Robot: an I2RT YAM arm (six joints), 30 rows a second.
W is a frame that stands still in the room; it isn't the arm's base.
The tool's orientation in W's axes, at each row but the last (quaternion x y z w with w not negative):
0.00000 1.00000 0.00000 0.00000
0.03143 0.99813 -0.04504 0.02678
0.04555 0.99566 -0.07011 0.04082
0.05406 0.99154 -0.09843 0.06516
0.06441 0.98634 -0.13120 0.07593
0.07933 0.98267 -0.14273 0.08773
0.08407 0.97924 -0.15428 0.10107
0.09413 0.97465 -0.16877 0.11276
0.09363 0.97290 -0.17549 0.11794
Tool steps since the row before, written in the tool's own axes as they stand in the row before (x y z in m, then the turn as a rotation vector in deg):
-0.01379 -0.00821 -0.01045 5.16 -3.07 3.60
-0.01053 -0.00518 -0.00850 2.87 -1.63 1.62
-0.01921 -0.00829 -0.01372 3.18 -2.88 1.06
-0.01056 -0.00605 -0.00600 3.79 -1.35 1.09
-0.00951 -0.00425 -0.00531 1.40 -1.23 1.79
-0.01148 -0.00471 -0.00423 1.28 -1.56 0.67
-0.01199 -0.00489 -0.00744 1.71 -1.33 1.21
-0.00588 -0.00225 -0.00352 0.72 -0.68 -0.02
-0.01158 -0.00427 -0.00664 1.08 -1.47 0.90
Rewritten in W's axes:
0.01379 -0.00821 0.01045 -5.16 -3.07 -3.60
0.00973 -0.00501 0.00950 -2.88 -1.60 -1.63
0.01724 -0.00784 0.01635 -3.35 -2.72 -0.93
0.00897 -0.00568 0.00845 -3.77 -1.18 -1.34
0.00799 -0.00366 0.00771 -1.32 -1.51 -1.63
0.00967 -0.00472 0.00749 -1.43 -1.51 -0.47
0.00934 -0.00381 0.01101 -1.70 -1.41 -1.13
0.00447 -0.00170 0.00540 -0.84 -0.52 0.05
0.00879 -0.00315 0.01045 -1.18 -1.53 -0.63

